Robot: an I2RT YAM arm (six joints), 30 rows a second.
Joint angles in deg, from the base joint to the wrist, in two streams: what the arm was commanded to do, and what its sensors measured. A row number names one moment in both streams.
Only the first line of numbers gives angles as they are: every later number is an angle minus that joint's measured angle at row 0.
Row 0, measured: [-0.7, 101.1, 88.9, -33.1, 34.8, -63.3]
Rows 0 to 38, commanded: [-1.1, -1.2, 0.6, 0.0, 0.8, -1.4]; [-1.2, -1.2, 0.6, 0.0, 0.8, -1.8]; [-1.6, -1.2, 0.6, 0.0, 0.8, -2.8]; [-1.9, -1.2, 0.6, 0.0, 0.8, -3.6]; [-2.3, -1.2, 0.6, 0.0, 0.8, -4.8]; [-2.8, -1.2, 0.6, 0.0, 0.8, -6.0]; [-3.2, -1.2, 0.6, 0.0, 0.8, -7.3]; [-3.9, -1.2, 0.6, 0.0, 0.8, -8.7]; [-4.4, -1.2, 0.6, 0.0, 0.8, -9.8]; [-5.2, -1.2, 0.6, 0.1, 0.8, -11.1]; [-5.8, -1.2, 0.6, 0.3, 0.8, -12.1]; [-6.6, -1.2, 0.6, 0.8, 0.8, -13.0]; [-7.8, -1.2, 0.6, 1.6, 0.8, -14.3]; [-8.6, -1.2, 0.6, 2.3, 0.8, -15.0]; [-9.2, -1.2, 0.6, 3.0, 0.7, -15.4]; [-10.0, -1.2, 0.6, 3.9, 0.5, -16.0]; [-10.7, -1.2, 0.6, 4.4, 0.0, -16.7]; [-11.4, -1.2, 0.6, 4.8, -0.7, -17.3]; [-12.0, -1.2, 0.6, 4.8, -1.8, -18.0]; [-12.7, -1.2, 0.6, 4.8, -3.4, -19.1]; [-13.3, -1.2, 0.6, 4.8, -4.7, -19.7]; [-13.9, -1.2, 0.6, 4.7, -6.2, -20.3]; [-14.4, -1.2, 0.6, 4.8, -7.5, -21.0]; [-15.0, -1.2, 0.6, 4.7, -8.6, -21.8]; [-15.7, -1.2, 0.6, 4.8, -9.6, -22.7]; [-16.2, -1.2, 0.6, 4.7, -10.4, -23.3]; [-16.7, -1.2, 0.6, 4.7, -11.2, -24.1]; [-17.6, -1.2, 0.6, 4.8, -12.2, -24.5]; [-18.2, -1.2, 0.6, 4.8, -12.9, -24.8]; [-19.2, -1.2, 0.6, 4.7, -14.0, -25.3]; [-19.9, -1.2, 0.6, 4.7, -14.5, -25.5]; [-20.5, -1.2, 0.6, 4.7, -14.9, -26.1]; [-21.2, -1.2, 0.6, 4.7, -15.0, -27.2]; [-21.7, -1.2, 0.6, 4.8, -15.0, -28.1]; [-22.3, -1.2, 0.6, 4.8, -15.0, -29.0]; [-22.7, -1.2, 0.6, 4.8, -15.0, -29.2]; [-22.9, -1.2, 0.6, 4.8, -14.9, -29.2]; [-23.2, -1.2, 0.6, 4.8, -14.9, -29.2]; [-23.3, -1.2, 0.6, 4.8, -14.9, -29.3]
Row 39, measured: [-22.8, 0.0, 0.0, 4.7, -13.4, -27.4]
